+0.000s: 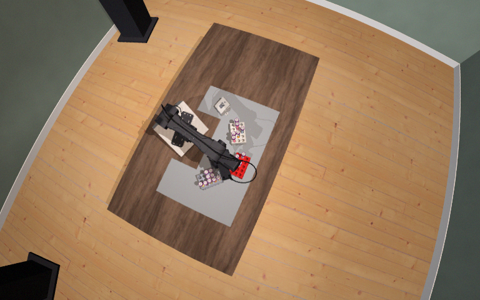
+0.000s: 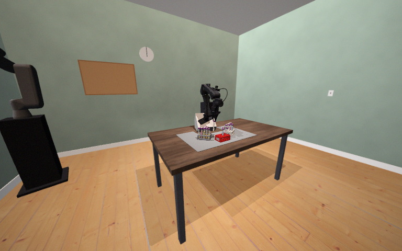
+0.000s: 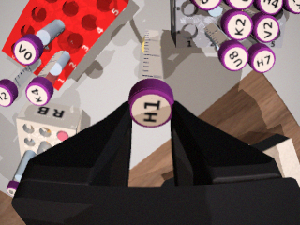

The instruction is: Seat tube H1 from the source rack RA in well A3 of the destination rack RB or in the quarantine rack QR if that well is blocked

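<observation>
Right now my hand is 6 cm above the tube H1 and 1 cm to the left of it. Round my hand: red rack QR (17 cm below, 8 cm ahead, 3 cm to the left); then grey rack RA (17 cm below, 7 cm to the right, 7 cm behind); then white rack RB (22 cm to the left, 17 cm below, 4 cm ahead).
</observation>
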